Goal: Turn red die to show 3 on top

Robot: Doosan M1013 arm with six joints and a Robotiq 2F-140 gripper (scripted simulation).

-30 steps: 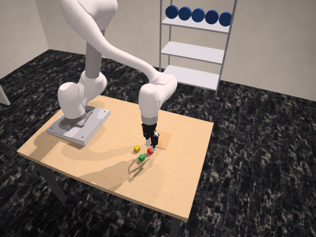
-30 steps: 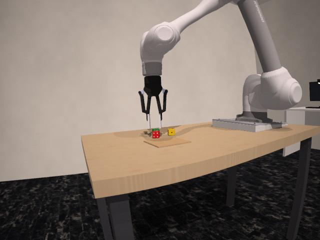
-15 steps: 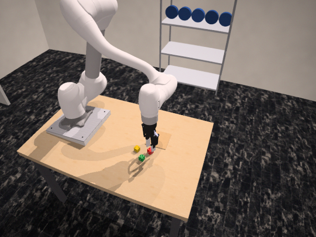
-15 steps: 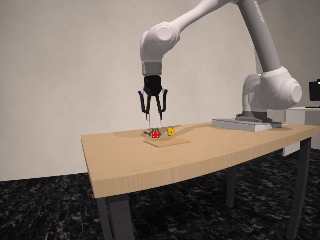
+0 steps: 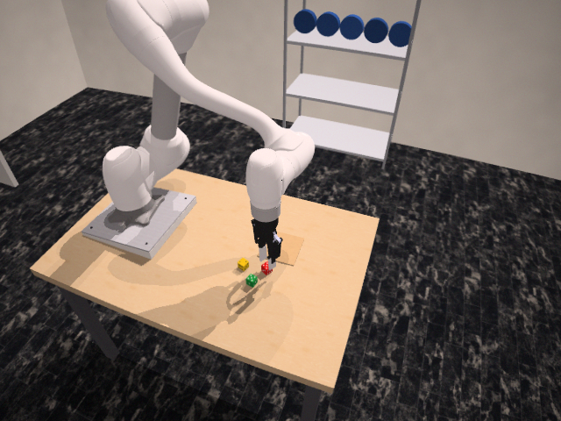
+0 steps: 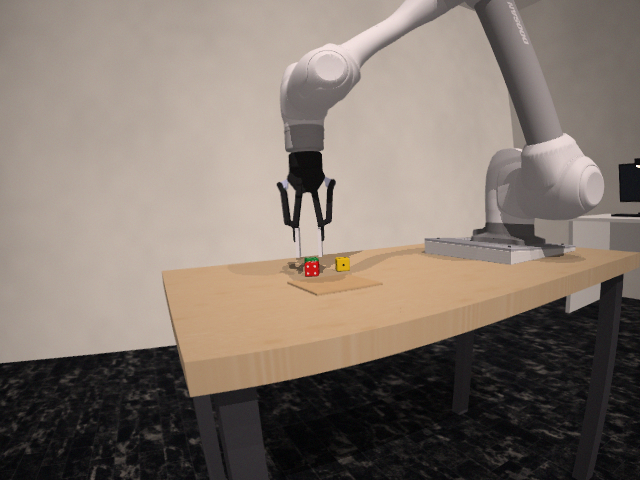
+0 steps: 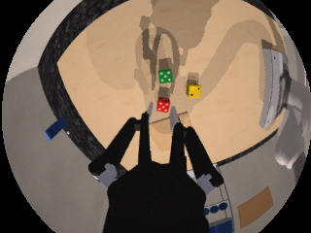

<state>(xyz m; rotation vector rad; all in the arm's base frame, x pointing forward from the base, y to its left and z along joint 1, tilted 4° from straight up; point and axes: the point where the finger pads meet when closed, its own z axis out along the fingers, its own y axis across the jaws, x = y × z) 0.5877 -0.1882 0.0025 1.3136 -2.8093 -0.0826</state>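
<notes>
Now: hand 60 mm above the red die. Also, from my hand: mat 30 mm ahead, 120 mm to the left, 70 mm below; then green die 40 mm behind, 60 mm to the right, 60 mm below; then yellow die 90 mm behind, 60 mm below.
</notes>
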